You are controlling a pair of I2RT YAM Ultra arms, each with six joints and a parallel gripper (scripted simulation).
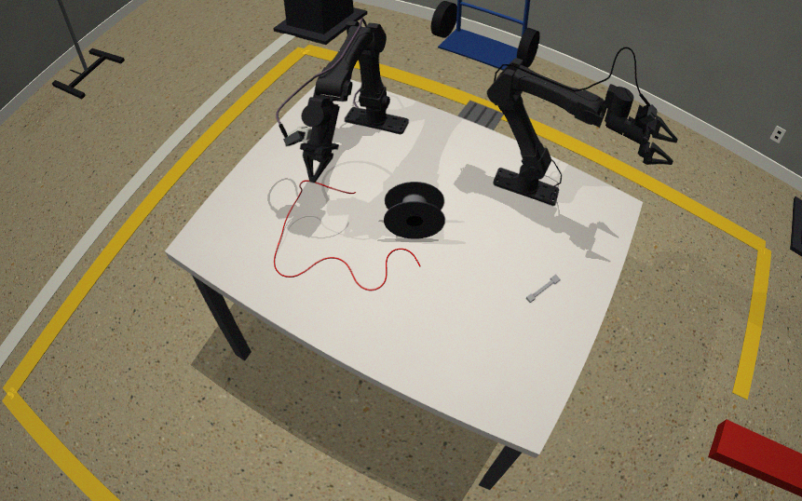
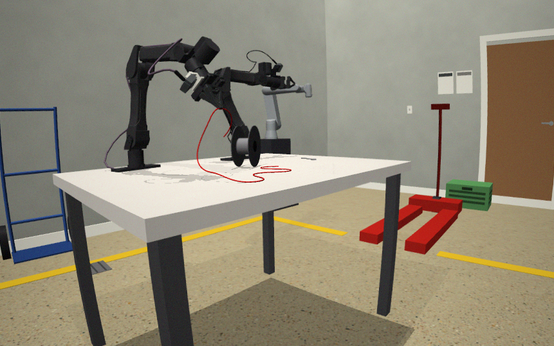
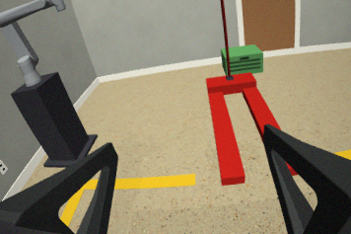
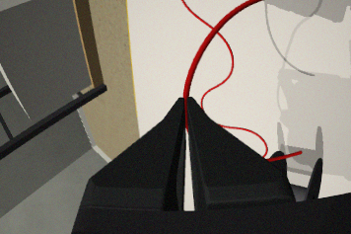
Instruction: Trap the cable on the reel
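The black reel is 320 mm ahead of my left hand, 590 mm to the right of it and 330 mm below it. Round my left hand: small grey dumbbell-shaped part 310 mm ahead, 200 mm to the right, 400 mm below.
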